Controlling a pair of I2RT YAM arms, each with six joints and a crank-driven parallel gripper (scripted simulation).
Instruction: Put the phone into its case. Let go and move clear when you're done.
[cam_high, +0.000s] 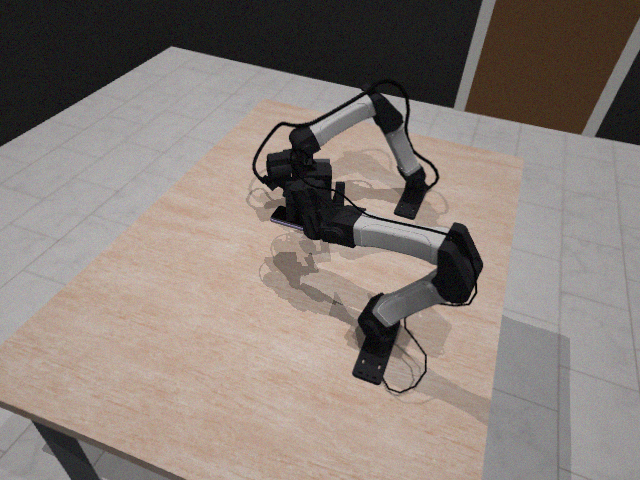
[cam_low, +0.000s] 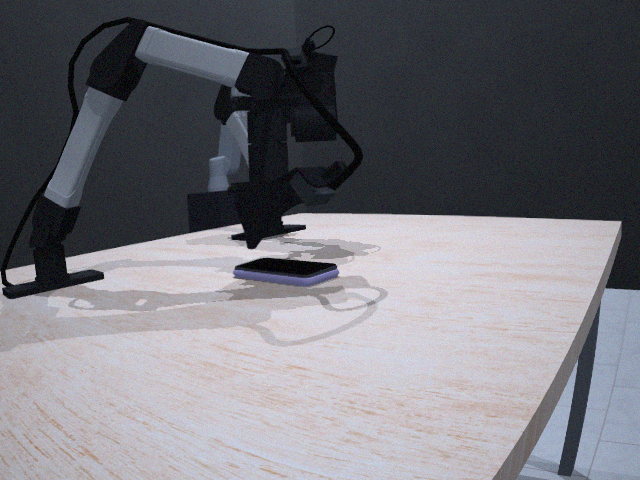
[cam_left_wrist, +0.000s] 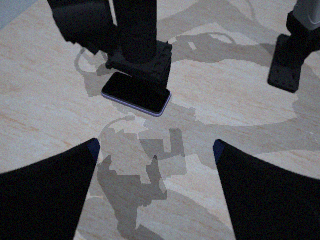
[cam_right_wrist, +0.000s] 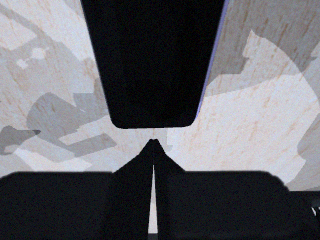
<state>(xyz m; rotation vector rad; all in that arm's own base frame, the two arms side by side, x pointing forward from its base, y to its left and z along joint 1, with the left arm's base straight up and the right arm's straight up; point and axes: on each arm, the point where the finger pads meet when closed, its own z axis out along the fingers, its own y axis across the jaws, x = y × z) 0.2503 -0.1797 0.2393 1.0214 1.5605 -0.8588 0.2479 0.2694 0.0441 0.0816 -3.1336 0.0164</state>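
Note:
The black phone lies 6 cm ahead of my right hand, 1 cm to the right of it and 3 cm below it.

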